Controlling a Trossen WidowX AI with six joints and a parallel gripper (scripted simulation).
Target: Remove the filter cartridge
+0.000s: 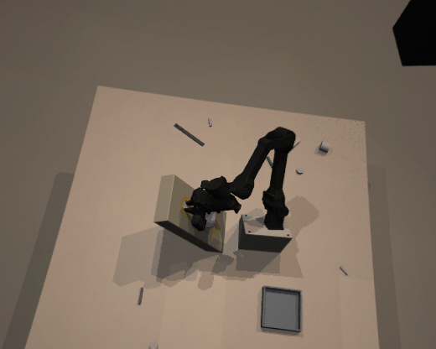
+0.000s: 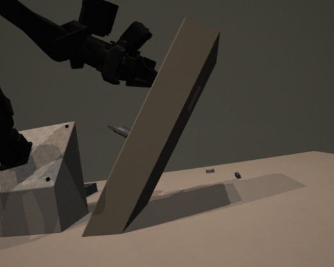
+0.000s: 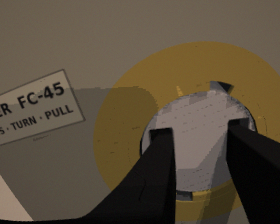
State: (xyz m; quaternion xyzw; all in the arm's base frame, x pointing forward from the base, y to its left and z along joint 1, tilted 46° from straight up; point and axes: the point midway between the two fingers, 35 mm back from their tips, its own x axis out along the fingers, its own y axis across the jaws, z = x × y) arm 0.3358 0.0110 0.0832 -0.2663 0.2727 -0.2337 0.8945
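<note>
Now: the round filter cartridge 1 cm below my gripper tip and 1 cm ahead of it. The rest, counted from my gripper tip: grey shelf: 9 cm below, 9 cm behind, 2 cm to the left; then grey framed tray: 38 cm behind, 35 cm to the left, 23 cm below; then service panel: 8 cm below, 4 cm behind, 1 cm to the left.
</note>
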